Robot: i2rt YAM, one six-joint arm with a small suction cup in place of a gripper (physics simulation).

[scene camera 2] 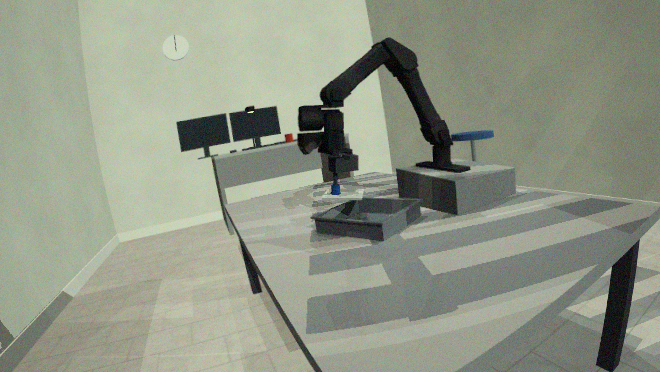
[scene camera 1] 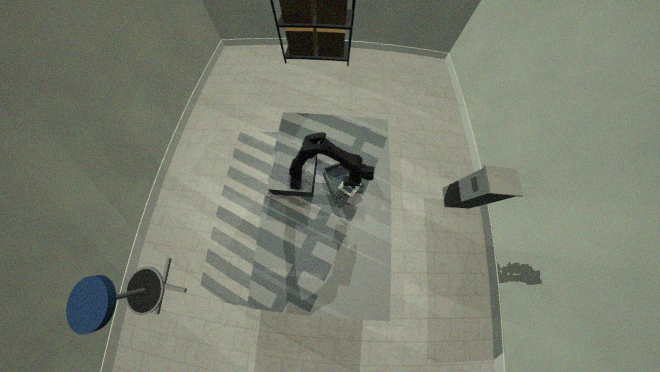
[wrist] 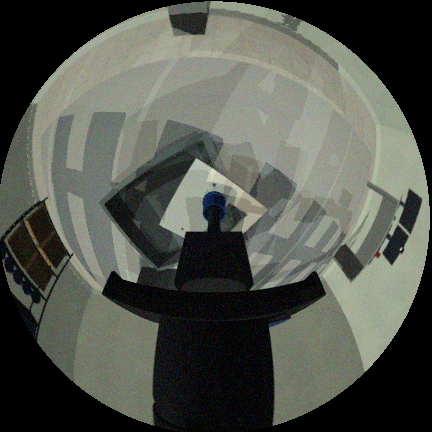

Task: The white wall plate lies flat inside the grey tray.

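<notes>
The white wall plate (scene camera 2: 351,193) (wrist: 183,201) (scene camera 1: 353,194) hangs level from my suction cup (scene camera 2: 335,189) (wrist: 213,200), which sits on the plate's upper face. The plate hovers just above the far rim of the grey tray (scene camera 2: 351,227) (wrist: 130,230) (scene camera 1: 331,181) and partly overlaps its opening. The tray stands on the table (scene camera 2: 461,286) in front of the arm's base and holds nothing. In the overhead view the wrist hides the cup.
The arm stands on a grey block (scene camera 2: 457,190) right of the tray. Behind the table is a desk (scene camera 2: 258,162) with two monitors. A blue stool (scene camera 1: 91,303) (scene camera 2: 472,135), a shelf rack (scene camera 1: 277,27) and a grey box (scene camera 1: 484,184) stand around the room.
</notes>
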